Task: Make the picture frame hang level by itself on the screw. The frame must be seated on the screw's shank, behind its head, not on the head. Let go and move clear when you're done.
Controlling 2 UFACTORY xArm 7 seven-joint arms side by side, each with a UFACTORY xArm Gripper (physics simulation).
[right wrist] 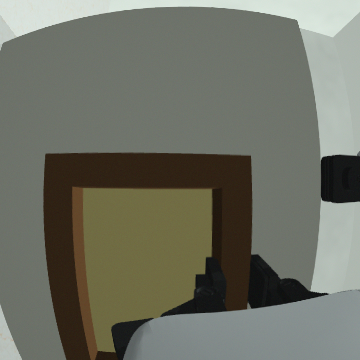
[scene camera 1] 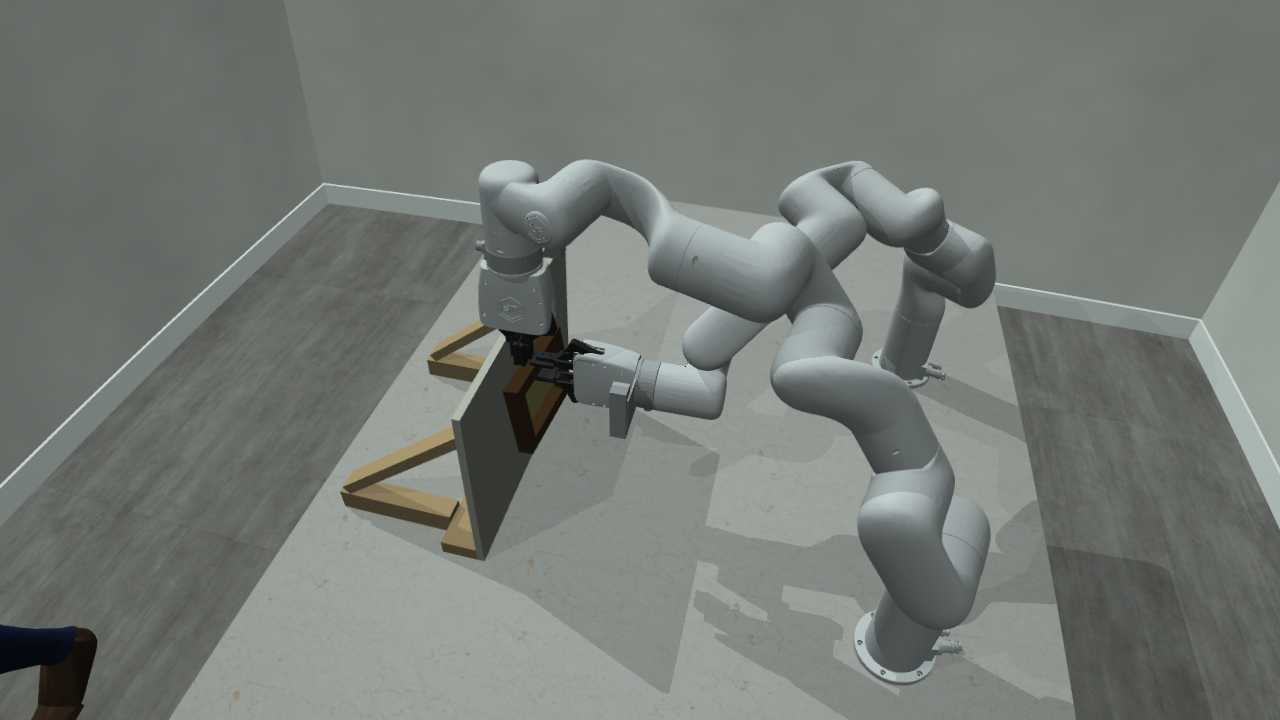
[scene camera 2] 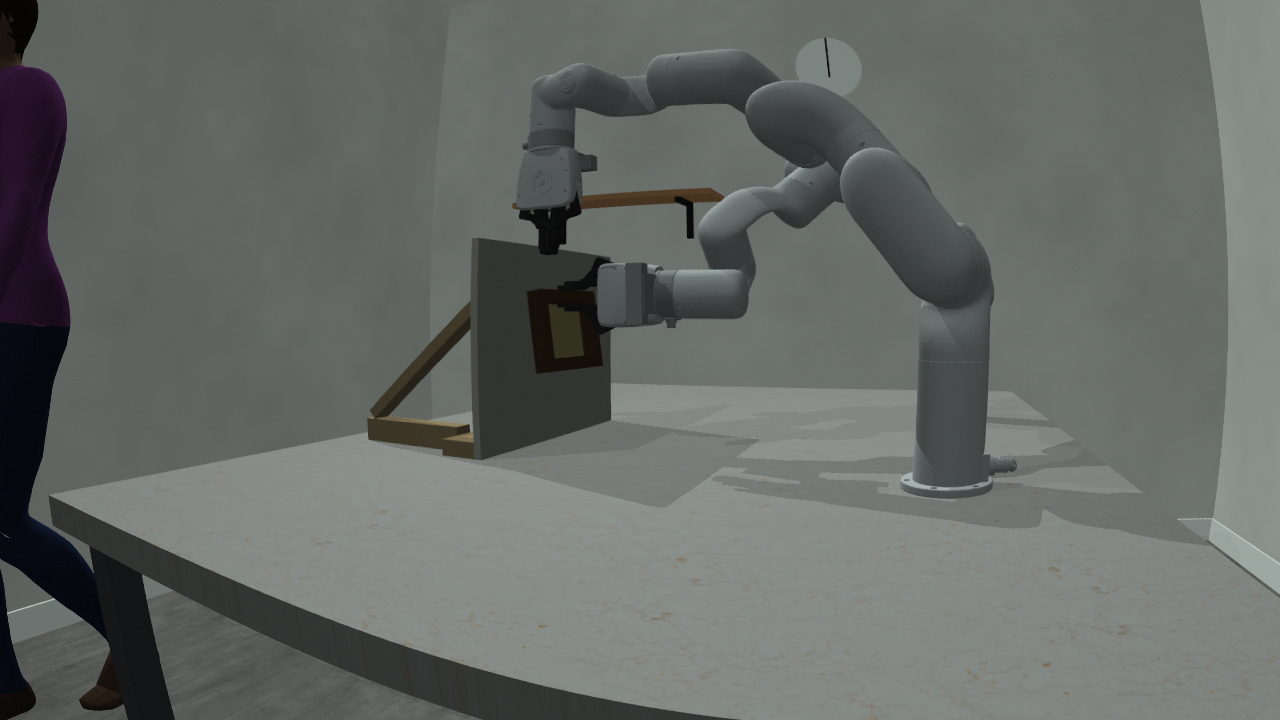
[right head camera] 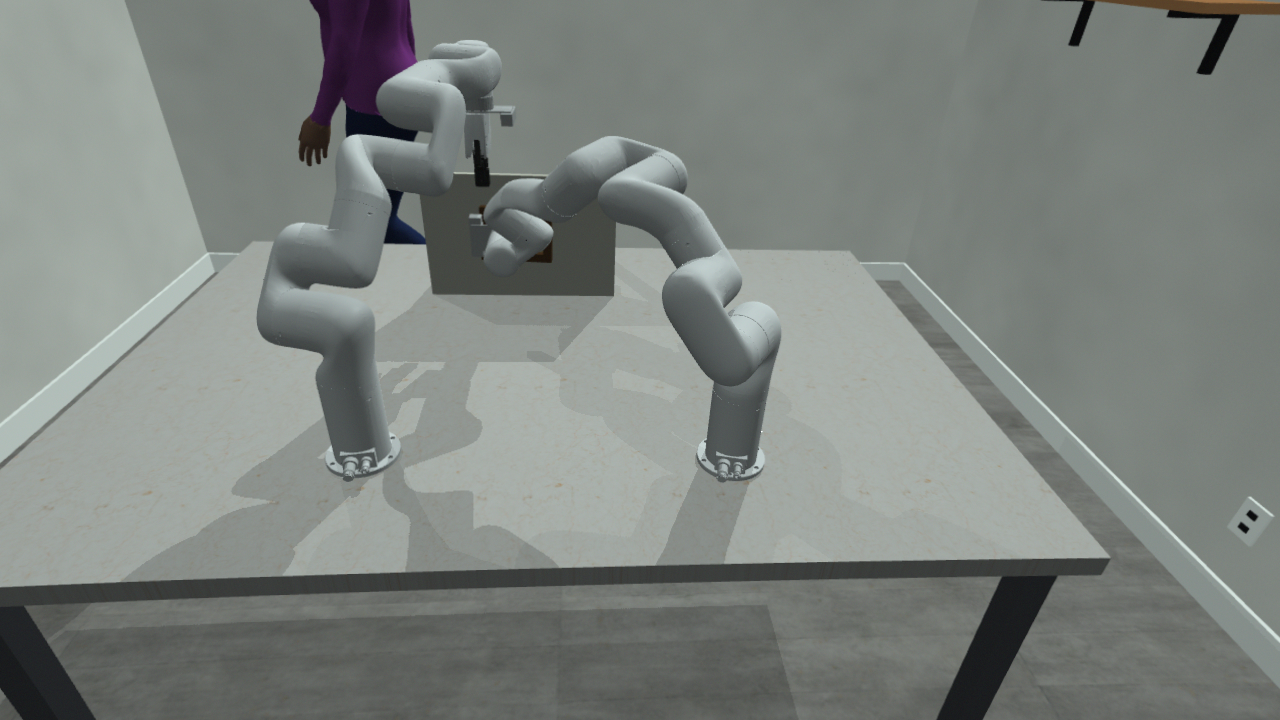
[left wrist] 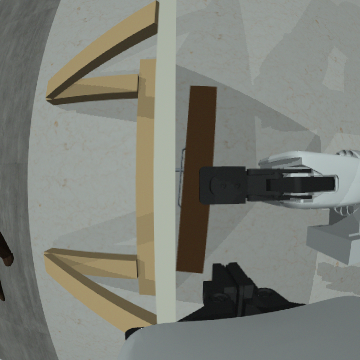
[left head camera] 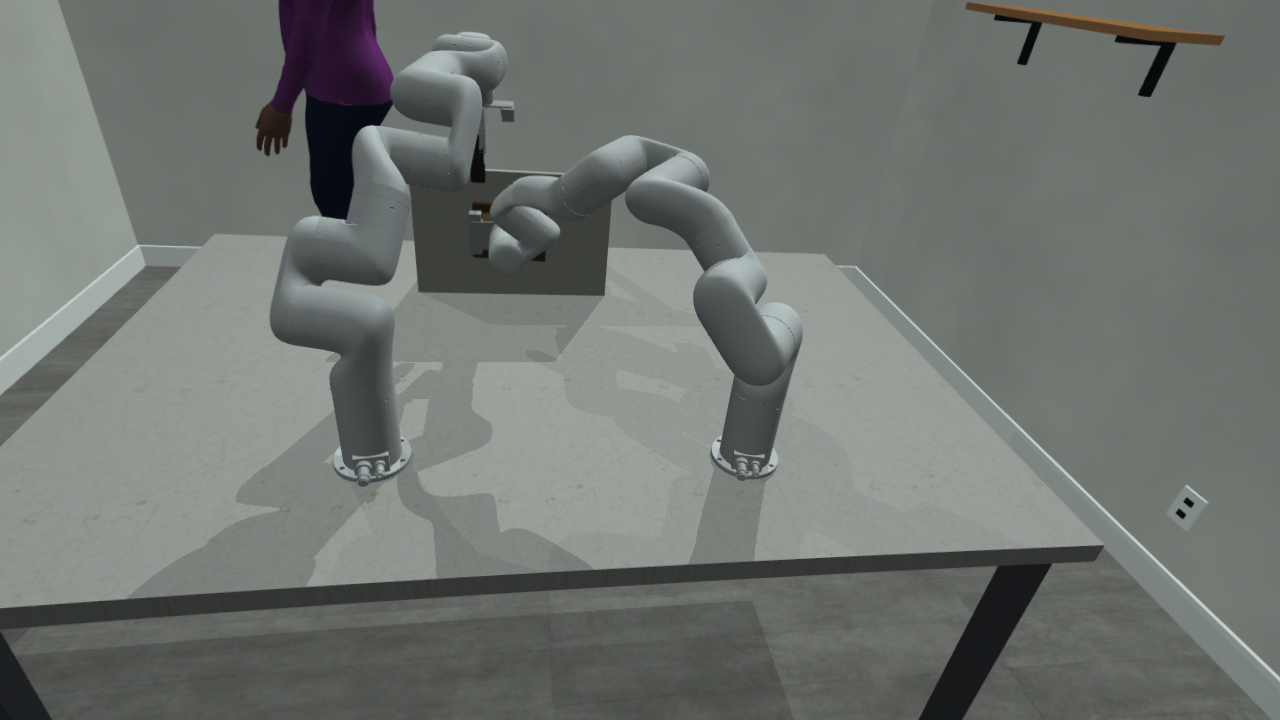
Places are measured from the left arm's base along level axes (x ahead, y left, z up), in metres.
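Pixels of known places: left gripper, fingertip midpoint: [right wrist: 326, 178] [scene camera 1: 522, 360] [scene camera 2: 548, 254] [right head camera: 483, 185] [left wrist: 222, 282] [left head camera: 478, 181]; right gripper, fingertip midpoint: [right wrist: 229, 275] [scene camera 1: 532, 364] [scene camera 2: 560, 296] [left wrist: 197, 184]; left arm's base, origin of the base link: [scene camera 1: 894, 647] [scene camera 2: 946, 486] [right head camera: 364, 454] [left head camera: 373, 458]; right arm's base, origin of the base link: [scene camera 1: 900, 369] [right head camera: 730, 458] [left head camera: 743, 457].
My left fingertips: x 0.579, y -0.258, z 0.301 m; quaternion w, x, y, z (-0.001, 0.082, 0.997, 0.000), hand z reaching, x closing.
Observation:
For each thing: its middle in the pictures, then the offset to it from my left fingertips. "pt": a spot on its surface instead. Level surfaces: height alone.
- dark brown picture frame, body centre: [right wrist: 148, 286] [left wrist: 197, 179] [scene camera 2: 565, 330] [scene camera 1: 538, 388] [left head camera: 510, 231] [right head camera: 516, 234] dx -0.006, dy -0.071, dz -0.121 m
- grey board, surface spot: [right wrist: 165, 90] pt dx +0.043, dy +0.061, dz -0.110 m
- thin wire hanger, surface spot: [left wrist: 181, 195] pt dx +0.017, dy -0.060, dz -0.058 m
- small screw, surface spot: [left wrist: 179, 171] pt dx +0.015, dy -0.081, dz -0.065 m
- table, its level: dz -0.301 m
The dark brown picture frame [scene camera 1: 521, 428] [scene camera 2: 542, 333] [left wrist: 200, 120] [right wrist: 150, 170] is upright before the grey board [scene camera 1: 487, 474] [scene camera 2: 501, 385] [right wrist: 165, 90]. In the left wrist view its lower-picture end is nearer the board. A thin wire hanger [left wrist: 181, 195] lies behind it, and the small screw [left wrist: 178, 171] reaches to the wire. I cannot tell whether the wire is behind the screw's head. My right gripper [scene camera 2: 565, 297] [right wrist: 229, 275] is shut on the frame's top bar. My left gripper [left head camera: 477, 174] [scene camera 2: 548, 248] [left wrist: 222, 282] is shut, empty and above the frame, apart from it.
Wooden braces [scene camera 1: 402, 470] [left wrist: 145, 175] support the board from behind. Both arms reach close together at the board, the left above the right. A person [left head camera: 340, 62] [scene camera 2: 31, 197] stands beyond the table [scene camera 2: 626, 573]. A wall shelf [left head camera: 1092, 25] is at upper right.

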